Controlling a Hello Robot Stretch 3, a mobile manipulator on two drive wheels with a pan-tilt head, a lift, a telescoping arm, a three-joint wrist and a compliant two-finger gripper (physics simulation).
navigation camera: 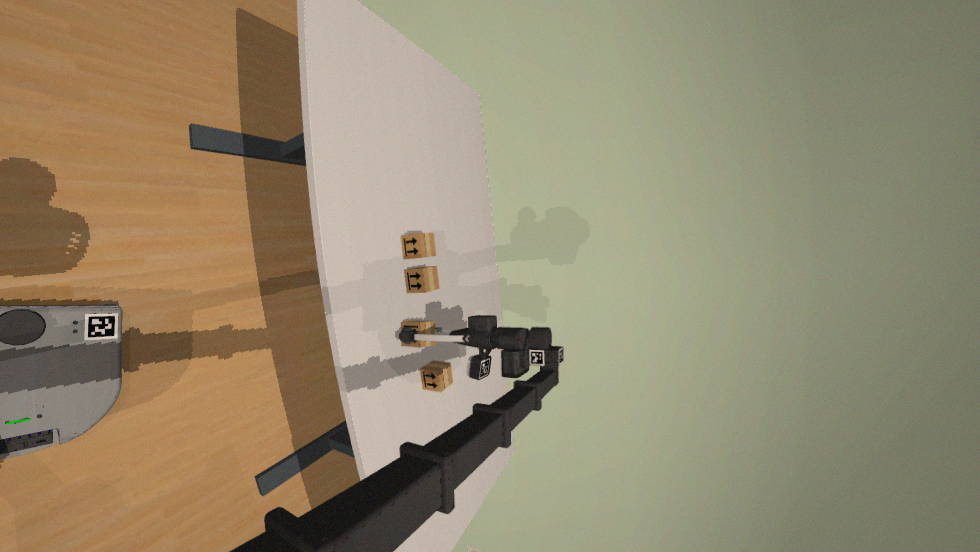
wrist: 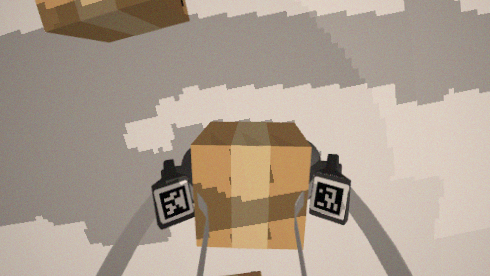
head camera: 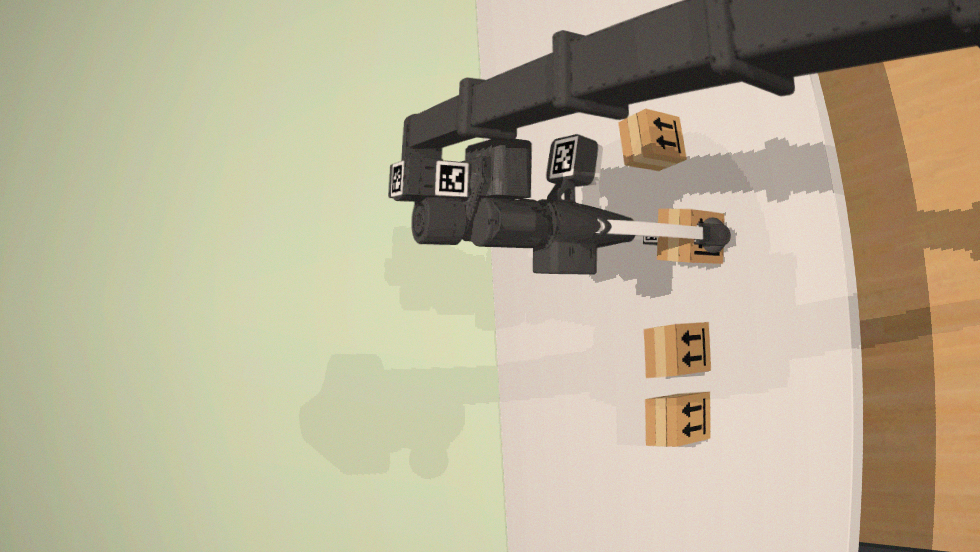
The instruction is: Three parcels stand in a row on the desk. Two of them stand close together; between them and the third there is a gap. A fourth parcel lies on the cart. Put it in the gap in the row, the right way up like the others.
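Places are measured from the robot's base along level axes (x ahead, y left, z up), in millimetres.
Pixels of known places: gripper, fingertip midpoint: (navigation camera: pixel 410 333) (wrist: pixel 250 162) (head camera: pixel 705 236); robot's base at its link origin: (navigation camera: pixel 21 325).
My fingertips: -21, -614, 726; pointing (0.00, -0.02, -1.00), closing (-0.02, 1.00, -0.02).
Ahead of a thing's pixels: the offset from my fingertips to its top centre, as dx, dy, dz. Level surfaces: height alone.
The fourth parcel @[+1, +1, +55] (head camera: pixel 672 253) (navigation camera: pixel 421 326) (wrist: pixel 251 175) is on the desk @[dz -6] (head camera: pixel 582 493) (navigation camera: pixel 397 137) in the gap. My gripper (head camera: pixel 685 236) (navigation camera: pixel 419 333) (wrist: pixel 250 162) is shut on it, a fingertip against each of two opposite sides. A fingertip covers most of its arrows; the visible bar runs along the edge facing the close pair, so it lies on its side. The close pair, one parcel @[+133, -16, +53] (head camera: pixel 677 350) (navigation camera: pixel 421 279) and another @[+215, -2, +53] (head camera: pixel 678 419) (navigation camera: pixel 418 244), stand with arrows up. The third parcel @[-118, -73, +53] (head camera: pixel 652 139) (navigation camera: pixel 436 376) (wrist: pixel 112 17) stands upright, slightly turned, across the gap.
My telescoping arm (head camera: pixel 644 61) (navigation camera: pixel 384 500) reaches over the desk beyond the third parcel. The wrist (head camera: pixel 510 222) is between the row and the green wall (head camera: pixel 205 274) (navigation camera: pixel 754 274). My base (navigation camera: pixel 61 370) stands on the wooden floor. The cart does not show.
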